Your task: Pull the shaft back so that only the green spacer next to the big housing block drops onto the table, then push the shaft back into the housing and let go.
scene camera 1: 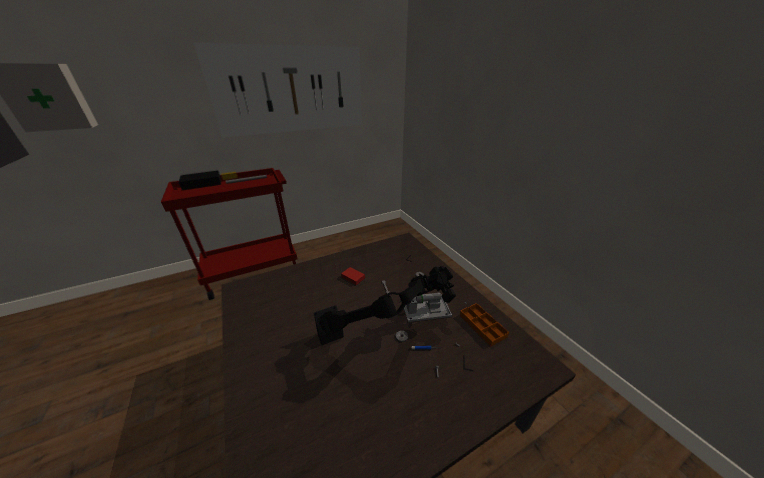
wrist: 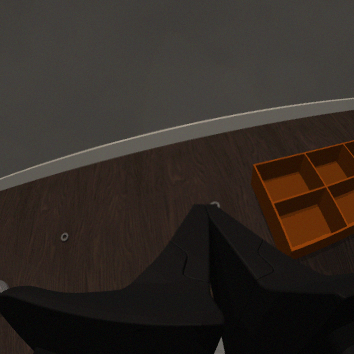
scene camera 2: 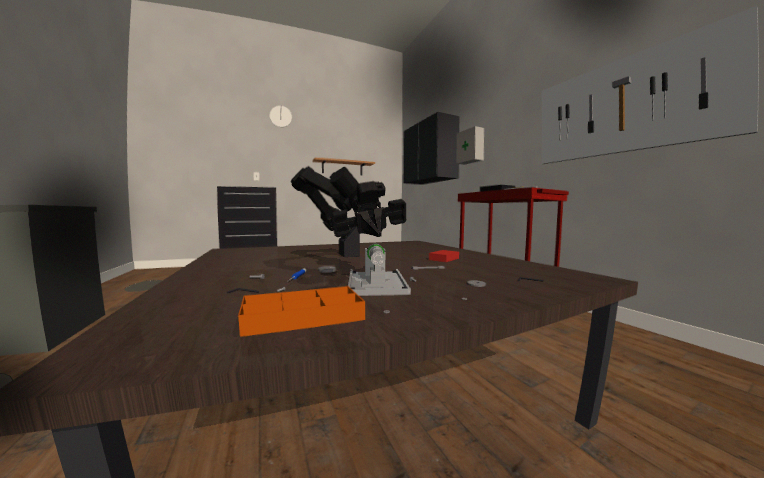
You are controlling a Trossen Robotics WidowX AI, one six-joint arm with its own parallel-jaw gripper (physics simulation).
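Frame: origin at the arm's base, x ahead, y left, z up, level; millimetres.
Where they show: gripper, between the fingertips: [scene camera 1: 453,285] [wrist: 202,213] [scene camera 2: 379,235]; arm's base, origin of its link: [scene camera 1: 327,321].
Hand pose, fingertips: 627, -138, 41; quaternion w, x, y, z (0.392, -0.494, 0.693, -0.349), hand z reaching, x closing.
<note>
Each offset is from my fingertips to the top centre of the thing, as dx, dy, dz.
The pale grey shaft [scene camera 1: 432,296] [scene camera 2: 378,259] lies level across upright blocks on the light grey base plate [scene camera 1: 419,319] [scene camera 2: 394,291]. A green spacer [scene camera 1: 420,299] [scene camera 2: 376,246] shows around the shaft line, up on the fixture, between the blocks in scene camera 1. Whether it touches the housing is too small to tell. My gripper [scene camera 2: 375,233] [wrist: 202,213] is shut and empty, its fingertips together. In scene camera 2 it is above and behind the shaft, apart from it. In the wrist view the fingers hide nearly all of the fixture.
An orange compartment tray {+48, -183, -109} [scene camera 1: 491,337] [scene camera 2: 304,322] [wrist: 282,232] stands beside the fixture. A blue screwdriver {-268, -147, -126} [scene camera 1: 422,347] [scene camera 2: 297,275], a red box {-346, +472, -114} [scene camera 1: 352,275] [scene camera 2: 444,255], a wrench {-221, +297, -137} [scene camera 1: 385,287] [scene camera 2: 428,267] and a small washer {+99, +167, -142} [wrist: 64,236] lie on the table.
</note>
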